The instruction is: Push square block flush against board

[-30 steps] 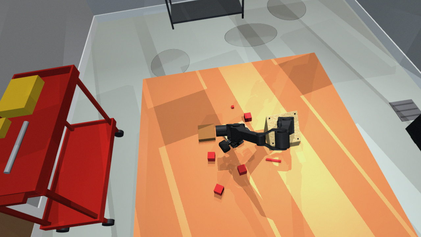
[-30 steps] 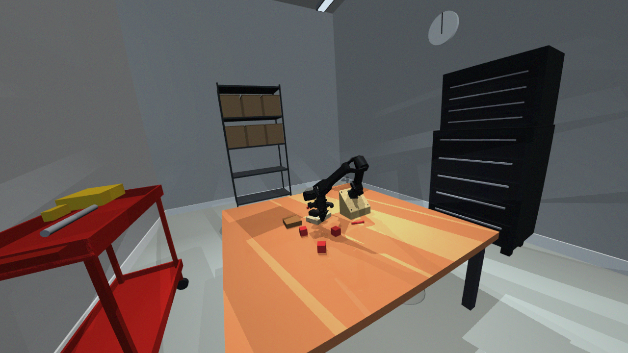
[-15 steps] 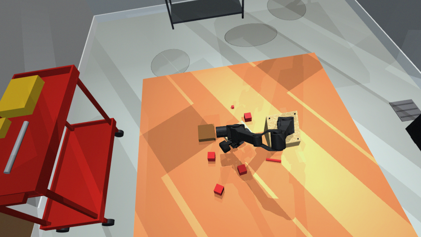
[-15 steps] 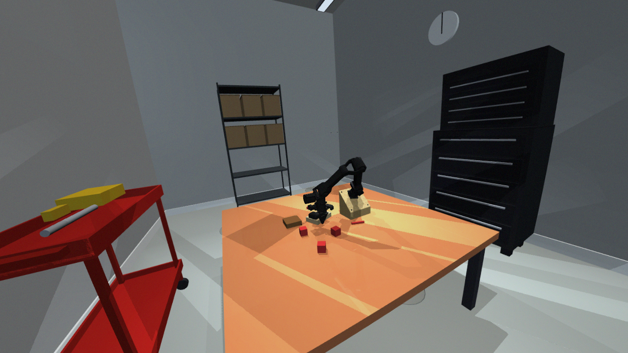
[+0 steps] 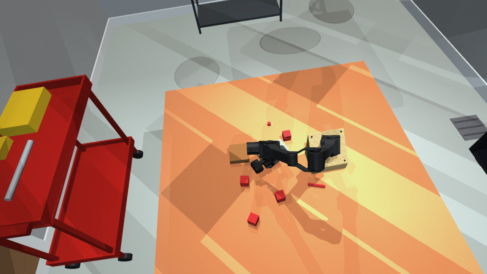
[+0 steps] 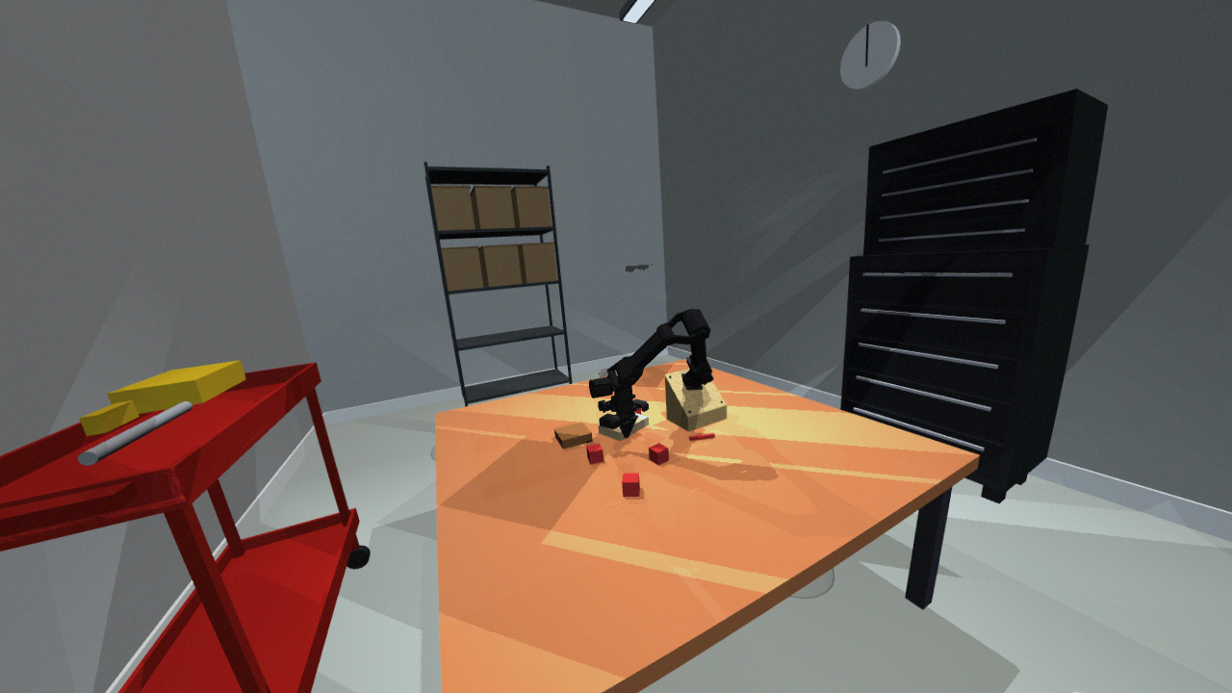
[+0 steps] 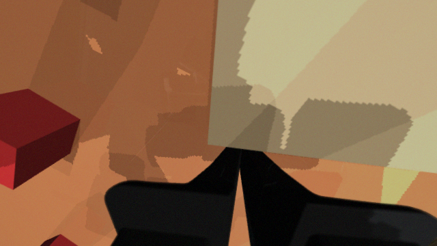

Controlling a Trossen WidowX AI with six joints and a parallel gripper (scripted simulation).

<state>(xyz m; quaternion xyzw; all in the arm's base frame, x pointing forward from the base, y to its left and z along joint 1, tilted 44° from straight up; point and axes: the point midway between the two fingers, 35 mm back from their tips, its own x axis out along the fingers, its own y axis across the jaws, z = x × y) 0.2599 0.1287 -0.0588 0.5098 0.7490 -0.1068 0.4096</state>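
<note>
Right now the board is 20 mm behind my gripper tip, 80 mm to the right of it and 10 mm above it. Also, from my gripper tip: thin red stick (220 mm behind, 110 mm to the left); then square block (160 mm ahead, 90 mm to the right, 10 mm above).
</note>
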